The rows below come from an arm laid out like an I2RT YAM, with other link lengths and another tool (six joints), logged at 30 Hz.
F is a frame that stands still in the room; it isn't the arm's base.
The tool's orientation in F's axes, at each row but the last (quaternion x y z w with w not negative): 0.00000, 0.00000, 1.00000, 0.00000; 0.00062, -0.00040, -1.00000, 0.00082; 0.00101, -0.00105, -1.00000, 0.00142; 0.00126, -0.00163, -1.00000, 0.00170; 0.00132, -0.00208, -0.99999, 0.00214; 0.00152, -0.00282, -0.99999, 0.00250; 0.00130, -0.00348, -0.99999, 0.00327; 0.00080, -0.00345, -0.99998, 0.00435; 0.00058, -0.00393, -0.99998, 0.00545; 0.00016, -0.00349, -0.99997, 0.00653; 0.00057, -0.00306, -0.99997, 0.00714; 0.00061, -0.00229, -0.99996, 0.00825; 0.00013, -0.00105, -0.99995, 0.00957
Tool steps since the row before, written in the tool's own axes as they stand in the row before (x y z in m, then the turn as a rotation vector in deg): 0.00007, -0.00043, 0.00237, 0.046, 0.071, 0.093; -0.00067, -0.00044, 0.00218, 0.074, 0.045, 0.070; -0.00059, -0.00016, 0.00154, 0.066, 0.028, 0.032; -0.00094, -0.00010, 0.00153, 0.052, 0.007, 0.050; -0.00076, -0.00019, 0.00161, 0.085, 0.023, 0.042; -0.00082, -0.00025, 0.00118, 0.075, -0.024, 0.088; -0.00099, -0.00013, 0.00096, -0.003, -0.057, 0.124; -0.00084, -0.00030, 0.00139, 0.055, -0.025, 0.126; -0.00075, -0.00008, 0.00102, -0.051, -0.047, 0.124; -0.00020, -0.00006, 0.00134, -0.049, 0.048, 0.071; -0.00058, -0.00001, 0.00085, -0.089, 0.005, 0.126; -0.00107, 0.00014, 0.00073, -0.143, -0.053, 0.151; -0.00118, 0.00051, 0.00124, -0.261, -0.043, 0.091
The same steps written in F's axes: -0.00007, 0.00043, 0.00237, -0.046, -0.071, 0.093; 0.00067, 0.00044, 0.00218, -0.074, -0.045, 0.070; 0.00059, 0.00016, 0.00154, -0.066, -0.028, 0.032; 0.00094, 0.00011, 0.00153, -0.052, -0.007, 0.050; 0.00075, 0.00020, 0.00161, -0.085, -0.023, 0.042; 0.00082, 0.00026, 0.00118, -0.075, 0.024, 0.088; 0.00099, 0.00014, 0.00096, 0.002, 0.058, 0.124; 0.00084, 0.00032, 0.00139, -0.055, 0.025, 0.126; 0.00075, 0.00010, 0.00102, 0.050, 0.049, 0.124; 0.00020, 0.00007, 0.00134, 0.050, -0.047, 0.071; 0.00058, 0.00002, 0.00085, 0.089, -0.003, 0.126; 0.00107, -0.00012, 0.00073, 0.142, 0.056, 0.151; 0.00119, -0.00048, 0.00124, 0.260, 0.048, 0.091
